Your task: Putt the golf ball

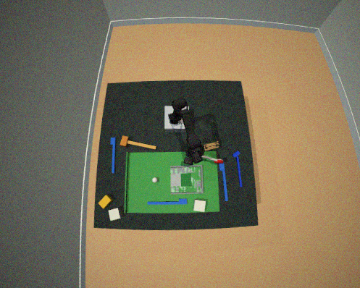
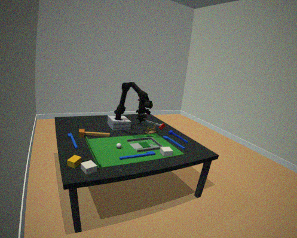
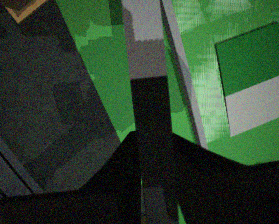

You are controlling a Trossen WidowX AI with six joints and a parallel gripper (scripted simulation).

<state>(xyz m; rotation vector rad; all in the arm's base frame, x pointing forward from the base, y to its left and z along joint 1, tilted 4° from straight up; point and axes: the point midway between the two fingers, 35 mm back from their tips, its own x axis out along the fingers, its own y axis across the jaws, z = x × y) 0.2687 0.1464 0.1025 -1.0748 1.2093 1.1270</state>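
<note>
My gripper tip is 110 mm to the right of the red putter and 10 mm short of it. From my gripper tip the other things lie so: yellow block: 610 mm to the right, 430 mm ahead, 130 mm below; then white golf ball: 250 mm to the right, 210 mm ahead, 130 mm below.
</note>
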